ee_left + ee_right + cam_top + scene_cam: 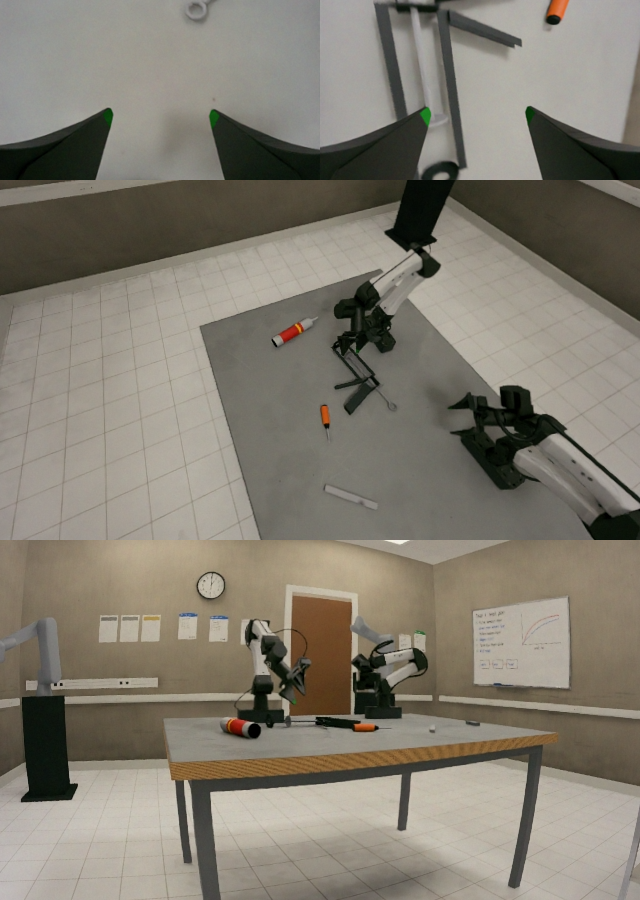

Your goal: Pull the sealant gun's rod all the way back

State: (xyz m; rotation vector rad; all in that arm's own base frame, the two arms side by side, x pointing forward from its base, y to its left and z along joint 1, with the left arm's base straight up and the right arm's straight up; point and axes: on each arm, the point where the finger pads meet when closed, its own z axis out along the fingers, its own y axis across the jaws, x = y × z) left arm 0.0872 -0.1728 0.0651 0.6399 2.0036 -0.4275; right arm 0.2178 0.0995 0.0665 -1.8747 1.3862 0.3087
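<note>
My right gripper is now 40 mm past the thin rod, 120 mm to the right of it and 100 mm above it. Also, from my right hand: dark sealant gun: 10 mm behind, 100 mm to the left, 90 mm below; grey cartridge: 120 mm ahead, 290 mm to the right, 90 mm below; thumb plate: 50 mm behind, 160 mm to the left, 100 mm below.
</note>
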